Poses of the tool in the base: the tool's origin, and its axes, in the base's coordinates. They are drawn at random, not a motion.
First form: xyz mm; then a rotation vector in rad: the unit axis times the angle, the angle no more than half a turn.
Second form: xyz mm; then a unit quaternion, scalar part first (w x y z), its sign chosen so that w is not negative. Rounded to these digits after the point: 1 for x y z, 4 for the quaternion.
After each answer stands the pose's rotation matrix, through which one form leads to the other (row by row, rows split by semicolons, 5 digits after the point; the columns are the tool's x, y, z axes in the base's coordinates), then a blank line. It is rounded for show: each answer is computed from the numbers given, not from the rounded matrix.
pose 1, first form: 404.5, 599.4, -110.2, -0.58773, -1.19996, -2.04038
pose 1, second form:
404.5, 599.4, -110.2, 0.3441, -0.2263, -0.4619, -0.7855
-0.66075 0.74967 0.03750; -0.33159 -0.33635 0.88143; 0.67339 0.56997 0.47083

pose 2, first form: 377.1, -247.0, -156.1, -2.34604, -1.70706, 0.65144
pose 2, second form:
377.1, -247.0, -156.1, 0.0839, -0.7862, -0.5720, 0.2183
0.25021 0.86283 -0.43923; 0.93608 -0.33145 -0.11785; -0.24726 -0.38167 -0.89061

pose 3, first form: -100.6, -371.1, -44.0, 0.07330, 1.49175, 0.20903
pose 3, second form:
-100.6, -371.1, -44.0, 0.7289, 0.0333, 0.6772, 0.0949
0.06486 -0.09327 0.99353; 0.18340 0.97978 0.08000; -0.98090 0.17702 0.08066

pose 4, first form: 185.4, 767.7, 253.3, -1.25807, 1.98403, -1.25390
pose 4, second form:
185.4, 767.7, 253.3, 0.2370, -0.4590, 0.7238, -0.4574
-0.46632 -0.44755 0.76305; -0.88128 0.16018 -0.44463; 0.07677 -0.87980 -0.46911

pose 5, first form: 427.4, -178.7, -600.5, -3.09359, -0.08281, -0.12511
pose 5, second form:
427.4, -178.7, -600.5, 0.0222, -0.9986, -0.0267, -0.0404
0.99531 0.05518 0.07947; 0.05159 -0.99759 0.04646; 0.08184 -0.04214 -0.99575

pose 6, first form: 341.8, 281.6, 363.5, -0.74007, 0.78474, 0.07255
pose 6, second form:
341.8, 281.6, 363.5, 0.8574, -0.3523, 0.3735, 0.0345
0.71855 -0.32240 0.61623; -0.20396 0.74942 0.62990; -0.66489 -0.57830 0.47274

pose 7, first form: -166.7, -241.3, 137.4, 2.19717, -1.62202, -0.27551
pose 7, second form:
-166.7, -241.3, 137.4, 0.1971, 0.7848, -0.5793, -0.0984
0.30937 -0.87050 -0.38277; -0.94807 -0.25108 -0.19526; 0.07387 0.42330 -0.90297

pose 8, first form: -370.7, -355.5, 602.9, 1.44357, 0.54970, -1.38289
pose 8, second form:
-370.7, -355.5, 602.9, 0.5091, 0.5993, 0.2282, -0.5741
0.23668 0.85808 -0.45572; -0.31105 -0.37744 -0.87223; -0.92045 0.34819 0.17757

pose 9, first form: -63.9, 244.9, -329.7, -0.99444, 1.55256, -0.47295
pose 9, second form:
-63.9, 244.9, -329.7, 0.5803, -0.4255, 0.6643, -0.2024
0.03555 -0.33044 0.94316; -0.80014 0.55602 0.22496; -0.59875 -0.76266 -0.24463

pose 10, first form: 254.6, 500.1, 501.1, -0.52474, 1.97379, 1.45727
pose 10, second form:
254.6, 500.1, 501.1, 0.3111, -0.1988, 0.7477, 0.5520
-0.72745 -0.64066 0.24571; 0.04620 0.31155 0.94911; -0.68460 0.70178 -0.19704

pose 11, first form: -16.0, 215.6, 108.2, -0.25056, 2.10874, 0.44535
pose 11, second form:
-16.0, 215.6, 108.2, 0.4670, -0.1021, 0.8594, 0.1815
-0.54294 -0.34502 0.76562; -0.00598 0.91327 0.40732; -0.83975 0.21657 -0.49791

